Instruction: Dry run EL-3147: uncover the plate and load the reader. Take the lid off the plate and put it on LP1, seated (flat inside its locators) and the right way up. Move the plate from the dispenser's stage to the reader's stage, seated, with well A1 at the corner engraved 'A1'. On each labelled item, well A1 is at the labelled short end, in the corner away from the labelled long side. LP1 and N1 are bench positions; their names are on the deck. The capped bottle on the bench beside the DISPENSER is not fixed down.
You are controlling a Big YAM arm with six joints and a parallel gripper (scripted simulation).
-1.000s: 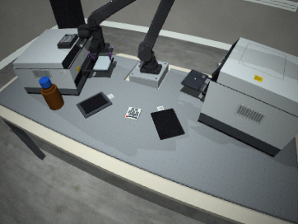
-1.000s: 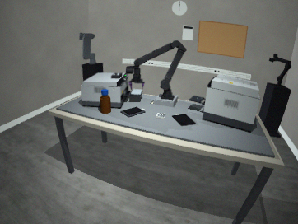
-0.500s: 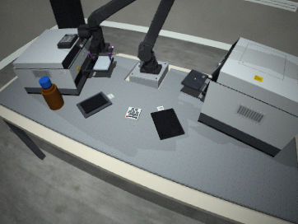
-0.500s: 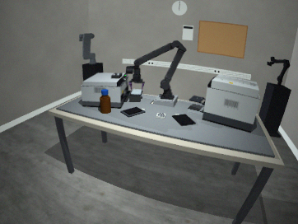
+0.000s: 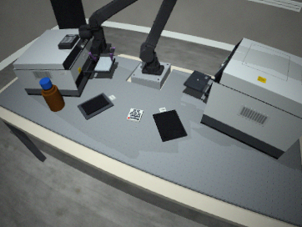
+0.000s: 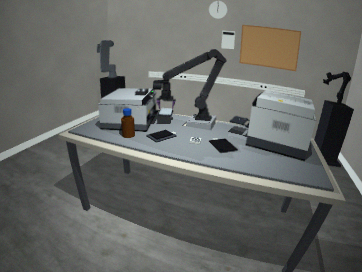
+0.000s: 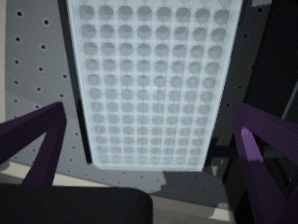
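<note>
The white multi-well plate is 2 cm below my hand. Also, from my hand: label (17 cm ahead, 12 cm to the left, 12 cm below); lidded plate (26 cm ahead, 6 cm to the left, 10 cm below); LP1 pad (26 cm ahead, 6 cm to the left, 11 cm below).
</note>
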